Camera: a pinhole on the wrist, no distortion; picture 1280 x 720 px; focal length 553.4 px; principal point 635.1 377.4 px. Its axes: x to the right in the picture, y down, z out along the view. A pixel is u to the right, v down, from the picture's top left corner.
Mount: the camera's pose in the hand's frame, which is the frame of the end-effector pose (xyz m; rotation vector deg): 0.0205 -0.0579 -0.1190 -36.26 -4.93 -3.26
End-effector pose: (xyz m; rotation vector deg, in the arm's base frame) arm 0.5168 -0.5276 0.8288 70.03 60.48 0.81
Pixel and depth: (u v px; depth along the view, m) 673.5 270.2 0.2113
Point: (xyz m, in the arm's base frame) 0.5946 -0.5613 0.8394
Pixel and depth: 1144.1 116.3 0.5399
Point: 1.1324 -0.6528 0.5421
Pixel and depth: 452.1 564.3 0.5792
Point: 0.7786 -0.6071 1.2842
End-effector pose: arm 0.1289 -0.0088 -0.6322 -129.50 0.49 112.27
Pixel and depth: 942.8 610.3 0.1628
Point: 0.1545 -0.0915 -0.7437
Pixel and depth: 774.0 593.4 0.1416
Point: 0.1631 -0.0768 -0.6857
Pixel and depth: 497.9 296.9 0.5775
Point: -0.2918 -0.1980 -0.5454
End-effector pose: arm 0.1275 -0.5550 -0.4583 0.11 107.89 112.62
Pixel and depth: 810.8 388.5 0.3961
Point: 0.0224 -0.3213 -0.3029
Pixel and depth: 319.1 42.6 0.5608
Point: 0.5949 -0.1840 -0.3054
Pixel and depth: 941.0 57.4 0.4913
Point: 0.0443 -0.0368 -0.4879
